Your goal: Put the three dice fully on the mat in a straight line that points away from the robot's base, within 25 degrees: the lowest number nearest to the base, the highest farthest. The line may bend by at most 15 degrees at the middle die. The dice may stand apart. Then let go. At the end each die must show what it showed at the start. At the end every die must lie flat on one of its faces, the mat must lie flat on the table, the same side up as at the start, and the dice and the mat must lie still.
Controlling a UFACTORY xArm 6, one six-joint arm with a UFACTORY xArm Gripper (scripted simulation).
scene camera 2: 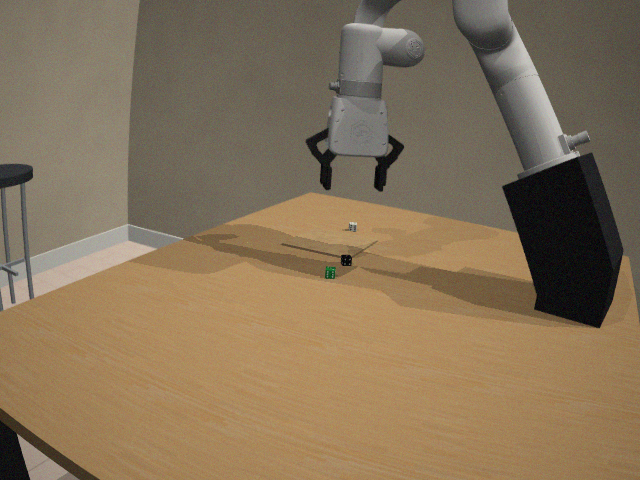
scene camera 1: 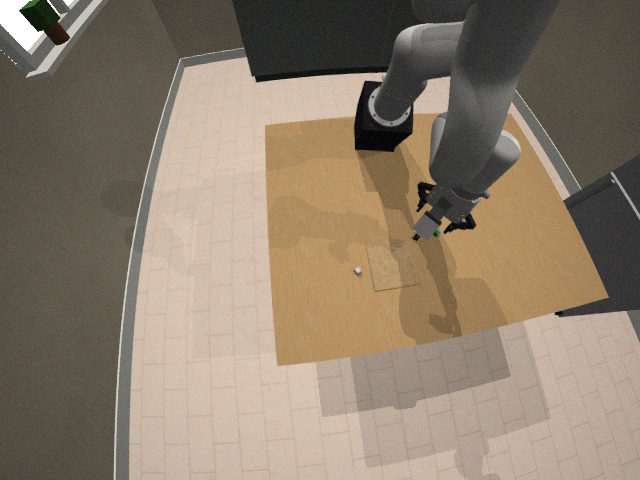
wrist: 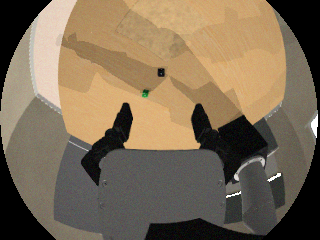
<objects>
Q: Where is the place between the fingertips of my gripper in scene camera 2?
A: At 352, 189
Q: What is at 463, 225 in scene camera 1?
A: My gripper.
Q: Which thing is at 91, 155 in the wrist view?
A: My gripper.
</objects>
